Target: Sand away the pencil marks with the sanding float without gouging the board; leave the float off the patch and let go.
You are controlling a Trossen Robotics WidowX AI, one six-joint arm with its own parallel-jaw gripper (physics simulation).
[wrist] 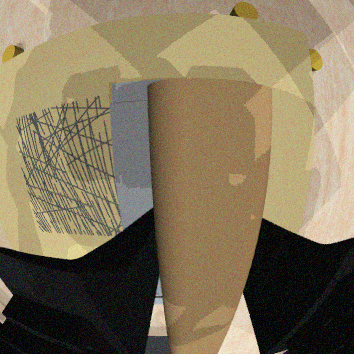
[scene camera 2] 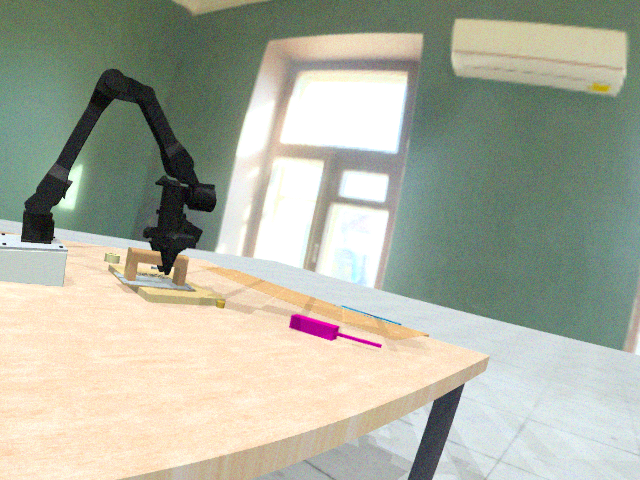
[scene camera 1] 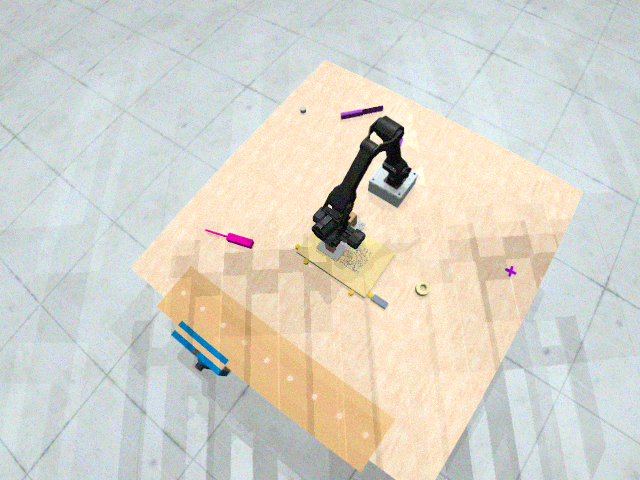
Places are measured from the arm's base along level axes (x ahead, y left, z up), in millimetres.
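Where they show: gripper, between the fingertips: [wrist: 193, 210] [scene camera 2: 163, 273]; arm's base, origin of its link: [scene camera 2: 35, 240] [scene camera 1: 394, 179].
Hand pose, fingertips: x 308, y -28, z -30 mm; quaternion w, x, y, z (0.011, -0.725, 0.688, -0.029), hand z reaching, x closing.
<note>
Each offset is from my fingertips to the centre of the thing. "spot": to the spot under its first point.
The sanding float has a brown wooden handle @(spot: dx -59, dy -18, dz +44 mm) [scene camera 2: 146, 253] [wrist: 212, 165] over a flat grey plate [scene camera 1: 330, 251] [wrist: 131, 150]. The plate lies on or very close above the pale yellow board @(dx +19, dy +52, dz -86 mm) [scene camera 1: 369, 284] [scene camera 2: 173, 297] [wrist: 150, 47]. My gripper [scene camera 1: 333, 241] [scene camera 2: 165, 269] [wrist: 193, 210] is shut on the handle, pointing down. The dark pencil marks @(spot: dx +11, dy +100, dz -27 mm) [scene camera 1: 357, 258] [wrist: 65, 170] form a dense patch beside the plate, to its left in the wrist view. The marks run right up to the plate's edge; whether some lie under it is hidden. The arm hides part of the board in scene camera 1.
Yellow pegs @(dx +135, dy -40, dz -38 mm) [scene camera 1: 306, 261] [scene camera 2: 220, 303] [wrist: 246, 10] stand around the board. A grey block @(dx +84, dy +256, dz -38 mm) [scene camera 1: 378, 301] lies at one corner, a pale ring @(dx -45, dy +346, dz -32 mm) [scene camera 1: 422, 288] [scene camera 2: 112, 257] beyond it. A magenta tool @(dx +249, dy -333, dz -31 mm) [scene camera 1: 240, 240] [scene camera 2: 313, 327] lies apart, and a purple bar @(dx -538, dy -297, dz -26 mm) [scene camera 1: 361, 112] lies near the arm's base.
</note>
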